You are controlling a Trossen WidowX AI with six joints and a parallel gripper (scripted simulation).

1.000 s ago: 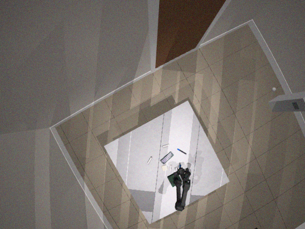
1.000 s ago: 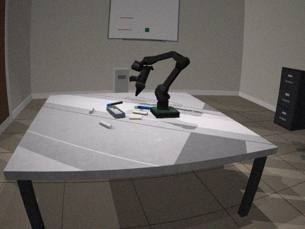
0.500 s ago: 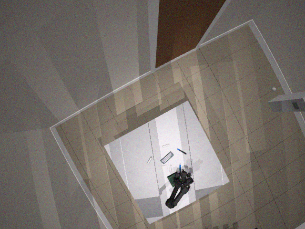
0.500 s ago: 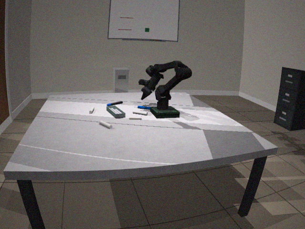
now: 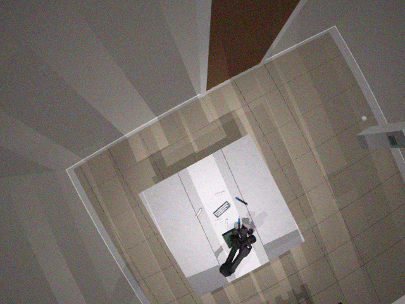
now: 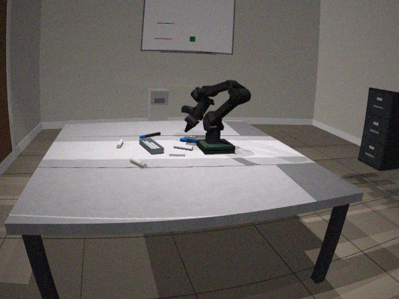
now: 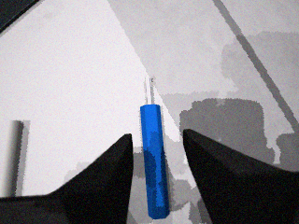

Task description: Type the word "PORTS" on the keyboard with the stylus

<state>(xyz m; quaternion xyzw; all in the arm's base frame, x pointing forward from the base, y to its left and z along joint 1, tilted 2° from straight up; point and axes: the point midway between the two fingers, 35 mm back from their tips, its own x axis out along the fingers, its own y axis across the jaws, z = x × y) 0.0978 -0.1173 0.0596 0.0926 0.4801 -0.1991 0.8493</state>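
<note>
The blue stylus is 5 cm below my gripper tip, 1 cm to the right of it and 1 cm ahead of it. From my gripper tip the other things lie so: cream box: 20 cm to the left, 8 cm ahead, 5 cm below; then black pen: 20 cm ahead, 10 cm to the right, 5 cm below.
</note>
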